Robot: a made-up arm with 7 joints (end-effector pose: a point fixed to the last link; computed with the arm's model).
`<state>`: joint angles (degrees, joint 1 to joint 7).
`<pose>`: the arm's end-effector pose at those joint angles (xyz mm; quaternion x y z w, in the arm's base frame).
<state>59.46 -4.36 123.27 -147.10 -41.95 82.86 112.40</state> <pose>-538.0 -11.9 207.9 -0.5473 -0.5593 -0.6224 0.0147</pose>
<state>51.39 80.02 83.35 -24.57 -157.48 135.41 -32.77</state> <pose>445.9 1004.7 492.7 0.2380 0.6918 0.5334 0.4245</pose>
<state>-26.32 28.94 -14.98 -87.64 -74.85 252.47 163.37</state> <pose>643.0 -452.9 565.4 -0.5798 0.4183 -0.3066 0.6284</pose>
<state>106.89 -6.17 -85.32 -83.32 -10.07 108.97 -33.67</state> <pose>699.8 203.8 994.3 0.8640 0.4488 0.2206 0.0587</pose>
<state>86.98 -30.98 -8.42 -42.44 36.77 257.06 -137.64</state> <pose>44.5 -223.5 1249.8 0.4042 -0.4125 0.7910 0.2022</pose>
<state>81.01 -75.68 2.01 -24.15 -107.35 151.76 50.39</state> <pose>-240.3 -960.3 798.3 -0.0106 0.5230 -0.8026 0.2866</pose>
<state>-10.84 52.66 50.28 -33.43 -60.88 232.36 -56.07</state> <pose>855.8 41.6 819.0 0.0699 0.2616 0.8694 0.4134</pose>
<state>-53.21 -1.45 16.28 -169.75 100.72 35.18 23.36</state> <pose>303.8 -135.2 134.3 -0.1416 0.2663 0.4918 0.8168</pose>
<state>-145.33 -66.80 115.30 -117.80 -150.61 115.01 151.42</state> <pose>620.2 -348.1 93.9 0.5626 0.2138 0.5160 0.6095</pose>
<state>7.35 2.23 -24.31 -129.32 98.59 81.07 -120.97</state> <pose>662.4 -185.4 385.9 -0.5355 -0.3383 -0.5761 0.5167</pose>
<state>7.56 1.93 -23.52 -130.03 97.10 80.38 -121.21</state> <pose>660.9 -171.6 381.5 -0.5316 -0.3506 -0.5623 0.5276</pose>
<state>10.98 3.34 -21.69 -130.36 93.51 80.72 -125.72</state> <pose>672.4 -110.2 361.2 -0.5170 -0.4074 -0.5281 0.5365</pose>
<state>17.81 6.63 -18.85 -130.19 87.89 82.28 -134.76</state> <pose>683.5 2.1 323.7 -0.4734 -0.5082 -0.4731 0.5420</pose>
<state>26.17 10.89 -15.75 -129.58 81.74 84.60 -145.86</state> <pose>673.6 134.3 278.5 -0.3914 -0.6180 -0.4118 0.5435</pose>
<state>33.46 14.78 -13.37 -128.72 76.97 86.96 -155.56</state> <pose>646.6 242.6 239.7 -0.2982 -0.6972 -0.3641 0.5408</pose>
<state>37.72 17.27 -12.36 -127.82 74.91 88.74 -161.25</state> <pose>627.1 300.1 218.1 -0.2399 -0.7343 -0.3435 0.5341</pose>
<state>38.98 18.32 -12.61 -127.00 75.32 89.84 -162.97</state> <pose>627.6 312.3 213.5 -0.2297 -0.7429 -0.3469 0.5243</pose>
